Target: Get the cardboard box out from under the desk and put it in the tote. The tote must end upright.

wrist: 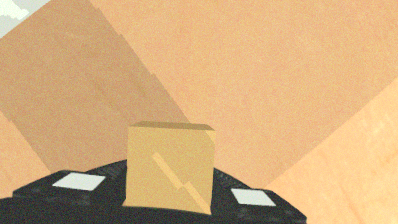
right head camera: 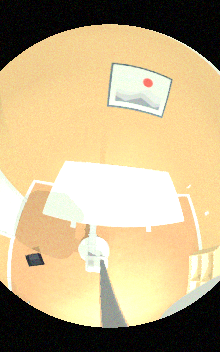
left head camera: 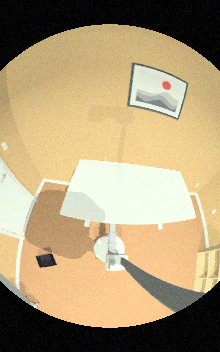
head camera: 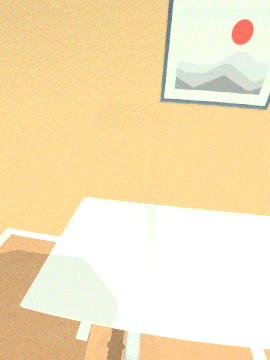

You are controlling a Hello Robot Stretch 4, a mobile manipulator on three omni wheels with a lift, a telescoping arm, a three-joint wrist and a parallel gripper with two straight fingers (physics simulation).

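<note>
The cardboard box is a tan block between the two black fingers of my gripper in the wrist view. The fingers touch both its sides, so the gripper is shut on it. The white desk stands against the wall; my arm reaches toward its front edge. The gripper and box do not show in the head views. A small black rectangular thing, probably the tote, is on the floor at the left; whether it is upright is too small to tell.
Desk legs show below its front edge. A light wooden shelf unit stands at the right. A framed picture hangs above the desk. A pale surface shows at the wrist view's upper left corner.
</note>
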